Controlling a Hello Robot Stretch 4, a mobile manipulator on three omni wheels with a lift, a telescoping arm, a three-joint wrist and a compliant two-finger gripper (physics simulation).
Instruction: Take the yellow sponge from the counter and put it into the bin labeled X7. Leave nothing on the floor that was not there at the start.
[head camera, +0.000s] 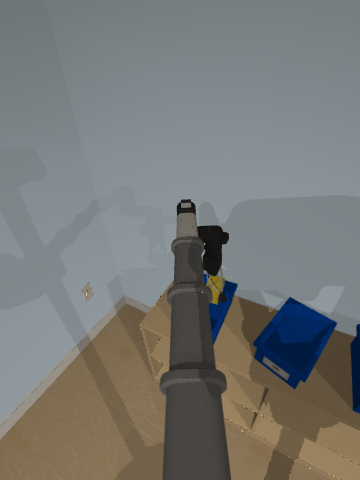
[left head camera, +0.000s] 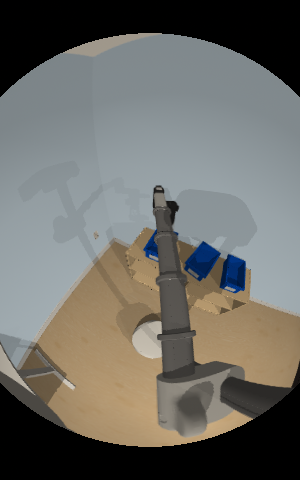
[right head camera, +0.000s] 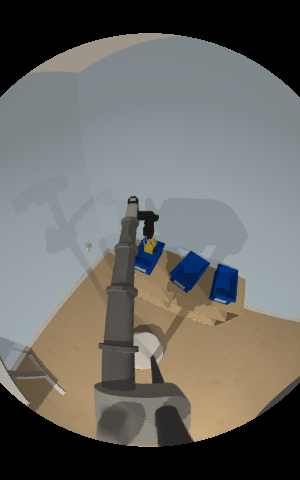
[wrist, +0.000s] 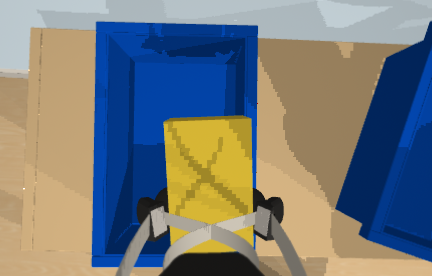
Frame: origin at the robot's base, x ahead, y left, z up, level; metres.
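Seen in the pictures: gripper, fingertip midpoint: (right head camera: 148, 250) (wrist: 210, 204); robot's base, origin of the base link: (left head camera: 152, 338) (right head camera: 142, 349).
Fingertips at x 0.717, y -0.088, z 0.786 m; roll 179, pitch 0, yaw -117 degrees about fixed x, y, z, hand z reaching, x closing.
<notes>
Pixels of each thing's top centre, then the offset from my fingertips to it.
- yellow sponge, middle of its top: (wrist: 209, 186) (head camera: 213, 283) (right head camera: 150, 242) dx +0.025, dy -0.011, dz +0.059 m
- leftmost blue bin, middle of its top: (wrist: 175, 144) (head camera: 206, 299) (right head camera: 147, 250) (left head camera: 161, 240) dx +0.067, dy +0.013, dz -0.084 m
- middle blue bin, middle of its top: (head camera: 297, 332) (right head camera: 191, 267) (left head camera: 204, 257) dx -0.112, dy -0.323, dz -0.084 m
- right blue bin, middle of its top: (right head camera: 226, 280) (left head camera: 236, 270) dx -0.267, dy -0.598, dz -0.084 m
The yellow sponge (head camera: 215, 287) (right head camera: 150, 246) (wrist: 210, 170) is held between the two fingertips of my gripper (wrist: 210, 204), which is shut on it. The sponge hangs above the leftmost blue bin (right head camera: 149, 264) (wrist: 100, 150), over its right half in the wrist view; its lower right part overlaps the bin's right wall there. In the head camera view the arm hides part of this bin. A middle blue bin (head camera: 295, 340) (left head camera: 202, 261) (right head camera: 189, 271) and a right blue bin (left head camera: 233, 273) (right head camera: 224, 284) stand beside it. The labels on the bins are too small to read.
The bins stand on a wooden shelf unit (head camera: 240, 320) (right head camera: 240, 294) against the grey-blue wall (head camera: 200, 100). A white round object (left head camera: 148, 340) (right head camera: 149, 350) is on the floor in front of it. A grey frame-like object (left head camera: 55, 372) (right head camera: 46, 375) is at the lower left.
</notes>
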